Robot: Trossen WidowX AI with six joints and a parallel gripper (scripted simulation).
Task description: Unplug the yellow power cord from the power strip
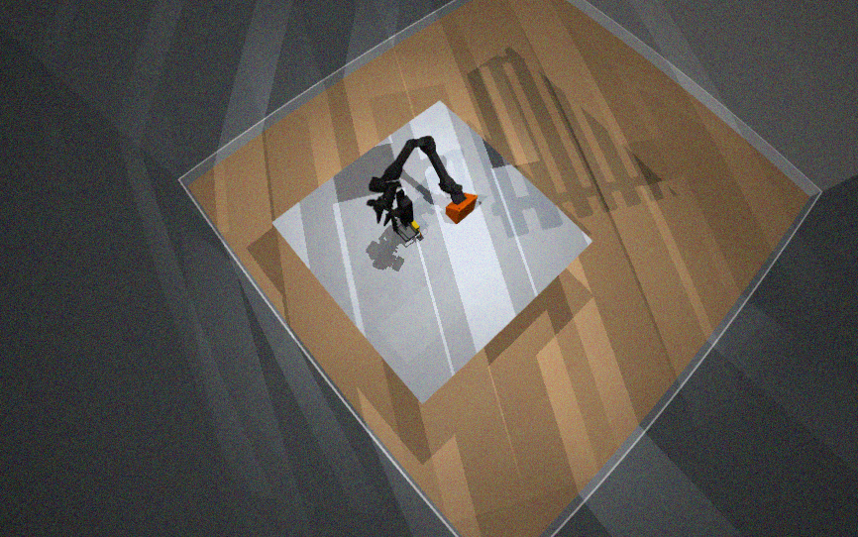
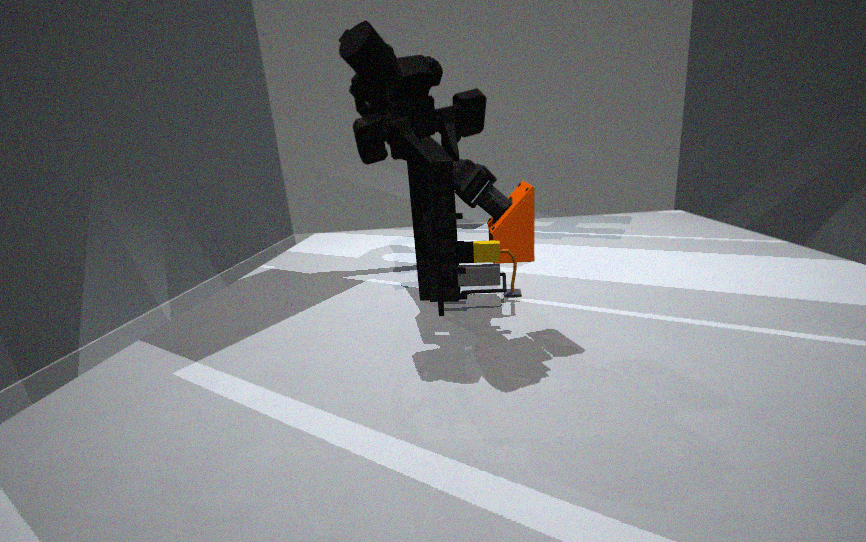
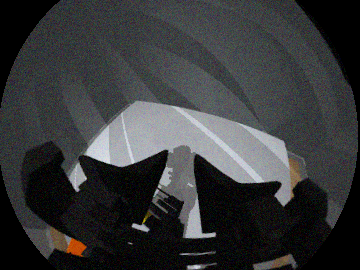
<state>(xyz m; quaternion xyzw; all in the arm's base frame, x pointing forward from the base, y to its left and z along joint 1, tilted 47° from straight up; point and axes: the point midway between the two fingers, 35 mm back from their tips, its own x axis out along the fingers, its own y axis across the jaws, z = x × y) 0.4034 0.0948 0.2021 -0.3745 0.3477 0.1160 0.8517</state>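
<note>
Right now the yellow plug is 170 mm behind my gripper tip, 20 mm to the left of it and 160 mm below it.
</note>
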